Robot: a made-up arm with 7 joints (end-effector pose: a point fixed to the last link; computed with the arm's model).
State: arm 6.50 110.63 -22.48 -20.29 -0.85 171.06 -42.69
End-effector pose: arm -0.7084 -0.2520 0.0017 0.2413 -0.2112 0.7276 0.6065
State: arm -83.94 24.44 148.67 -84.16 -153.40 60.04 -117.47
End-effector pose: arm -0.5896 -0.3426 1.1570 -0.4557 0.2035 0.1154 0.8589
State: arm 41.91 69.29 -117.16 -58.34 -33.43 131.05 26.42
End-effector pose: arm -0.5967 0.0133 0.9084 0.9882 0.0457 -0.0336 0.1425
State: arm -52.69 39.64 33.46 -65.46 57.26 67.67 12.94
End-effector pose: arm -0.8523 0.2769 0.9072 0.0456 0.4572 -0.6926 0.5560
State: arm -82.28 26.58 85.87 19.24 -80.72 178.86 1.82
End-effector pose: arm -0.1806 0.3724 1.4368 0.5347 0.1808 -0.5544 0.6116
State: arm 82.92 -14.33 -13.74 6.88 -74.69 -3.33 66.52
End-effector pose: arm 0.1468 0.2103 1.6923 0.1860 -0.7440 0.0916 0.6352
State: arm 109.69 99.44 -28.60 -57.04 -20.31 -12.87 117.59
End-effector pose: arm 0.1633 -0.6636 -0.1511 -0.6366 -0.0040 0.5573 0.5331
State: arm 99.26 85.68 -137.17 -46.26 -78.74 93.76 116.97
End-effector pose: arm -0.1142 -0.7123 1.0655 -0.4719 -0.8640 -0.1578 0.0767
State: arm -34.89 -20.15 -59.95 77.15 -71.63 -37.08 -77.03
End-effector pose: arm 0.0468 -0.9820 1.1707 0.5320 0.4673 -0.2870 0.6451
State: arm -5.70 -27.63 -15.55 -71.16 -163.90 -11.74 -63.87
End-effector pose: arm -0.2188 0.2935 1.2916 -0.1796 -0.0856 -0.6584 0.7259
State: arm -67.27 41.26 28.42 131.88 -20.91 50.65 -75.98
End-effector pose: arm 0.3414 -0.3753 1.0671 -0.1699 0.3227 0.5648 0.7402
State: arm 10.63 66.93 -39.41 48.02 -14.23 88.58 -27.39
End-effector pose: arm -0.7430 -0.5849 1.1476 -0.6491 -0.7283 -0.0481 0.2143
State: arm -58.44 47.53 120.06 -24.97 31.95 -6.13 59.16
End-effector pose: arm -0.5282 0.4410 1.4343 0.5163 -0.2560 0.7331 0.3613
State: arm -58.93 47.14 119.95 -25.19 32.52 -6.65 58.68
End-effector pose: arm -0.5229 0.4402 1.4382 0.5133 -0.2559 0.7350 0.3616
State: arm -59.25 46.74 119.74 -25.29 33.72 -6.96 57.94
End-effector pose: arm -0.5193 0.4405 1.4410 0.5110 -0.2512 0.7400 0.3581
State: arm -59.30 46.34 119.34 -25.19 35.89 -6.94 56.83
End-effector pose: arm -0.5184 0.4429 1.4420 0.5097 -0.2394 0.7492 0.3487
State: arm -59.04 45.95 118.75 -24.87 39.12 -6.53 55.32
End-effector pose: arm -0.5208 0.4474 1.4410 0.5097 -0.2197 0.7626 0.3323
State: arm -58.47 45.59 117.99 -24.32 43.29 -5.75 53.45
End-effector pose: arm -0.5265 0.4540 1.4377 0.5111 -0.1927 0.7785 0.3091
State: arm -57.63 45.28 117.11 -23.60 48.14 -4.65 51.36
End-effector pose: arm -0.5355 0.4616 1.4322 0.5141 -0.1601 0.7946 0.2804
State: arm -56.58 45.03 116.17 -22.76 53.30 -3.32 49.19
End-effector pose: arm -0.5470 0.4690 1.4251 0.5185 -0.1247 0.8087 0.2481
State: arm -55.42 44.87 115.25 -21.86 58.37 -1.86 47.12
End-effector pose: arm -0.5601 0.4757 1.4166 0.5241 -0.0892 0.8192 0.2153
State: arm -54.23 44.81 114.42 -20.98 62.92 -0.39 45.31
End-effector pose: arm -0.5736 0.4811 1.4076 0.5303 -0.0567 0.8255 0.1849
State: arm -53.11 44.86 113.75 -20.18 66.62 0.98 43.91
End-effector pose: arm -0.5864 0.4851 1.3987 0.5365 -0.0294 0.8281 0.1598
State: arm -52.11 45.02 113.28 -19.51 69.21 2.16 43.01
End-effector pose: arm -0.5977 0.4876 1.3907 0.5422 -0.0089 0.8282 0.1417
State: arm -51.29 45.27 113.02 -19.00 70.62 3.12 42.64
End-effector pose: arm -0.6067 0.4891 1.3839 0.5470 0.0041 0.8268 0.1313
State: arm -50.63 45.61 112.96 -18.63 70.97 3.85 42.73
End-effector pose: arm -0.6137 0.4899 1.3782 0.5507 0.0106 0.8248 0.1277
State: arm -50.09 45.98 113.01 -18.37 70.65 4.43 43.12
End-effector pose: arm -0.6192 0.4900 1.3735 0.5537 0.0127 0.8227 0.1283
